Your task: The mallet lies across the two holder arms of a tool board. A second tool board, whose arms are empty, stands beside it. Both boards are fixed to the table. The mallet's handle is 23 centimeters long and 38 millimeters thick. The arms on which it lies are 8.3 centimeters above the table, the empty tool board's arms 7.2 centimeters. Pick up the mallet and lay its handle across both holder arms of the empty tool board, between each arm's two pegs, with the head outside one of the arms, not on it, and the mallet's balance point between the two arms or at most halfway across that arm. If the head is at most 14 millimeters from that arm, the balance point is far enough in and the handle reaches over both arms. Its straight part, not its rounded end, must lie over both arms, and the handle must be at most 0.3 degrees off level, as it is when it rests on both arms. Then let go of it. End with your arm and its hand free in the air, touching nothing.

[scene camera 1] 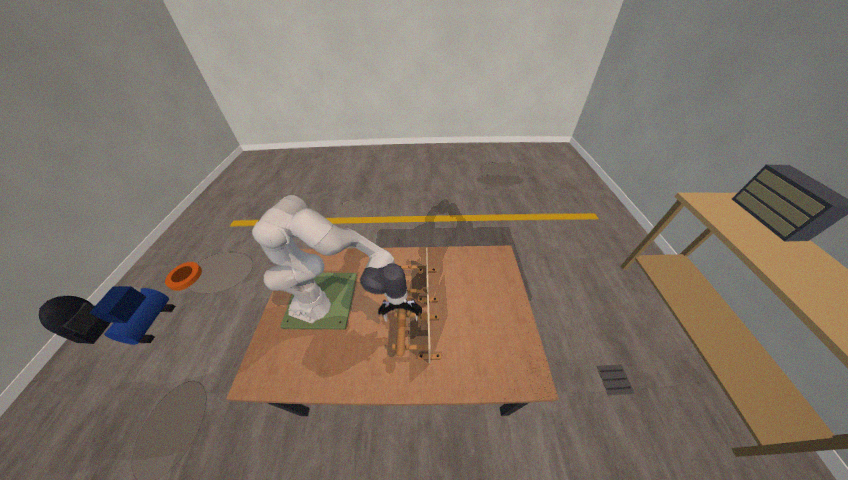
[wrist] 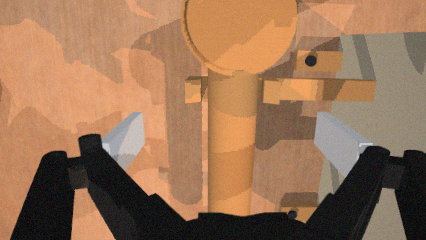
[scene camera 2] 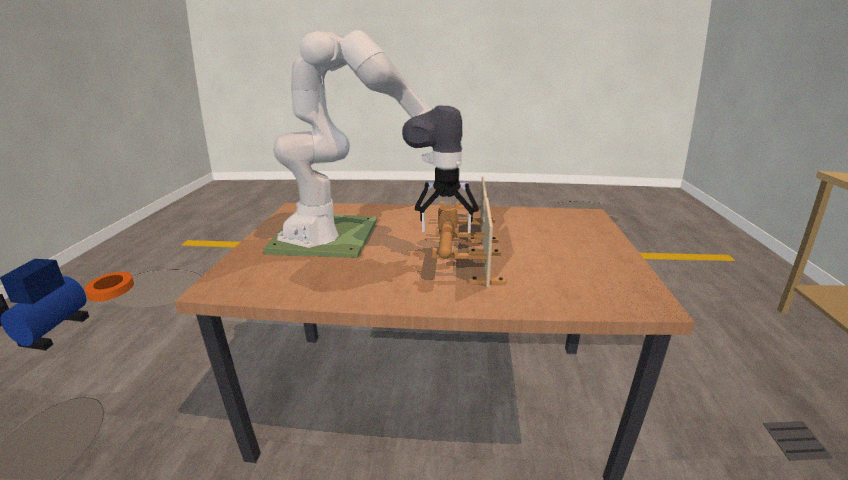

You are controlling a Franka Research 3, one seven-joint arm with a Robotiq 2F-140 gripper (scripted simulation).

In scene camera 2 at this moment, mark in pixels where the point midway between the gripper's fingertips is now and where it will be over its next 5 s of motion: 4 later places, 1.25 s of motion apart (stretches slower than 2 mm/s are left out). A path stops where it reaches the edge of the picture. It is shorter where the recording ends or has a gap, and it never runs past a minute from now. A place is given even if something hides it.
My gripper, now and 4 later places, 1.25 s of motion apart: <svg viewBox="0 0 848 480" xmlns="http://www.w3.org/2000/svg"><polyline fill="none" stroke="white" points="446,231 446,237 454,192 449,187 448,190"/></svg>
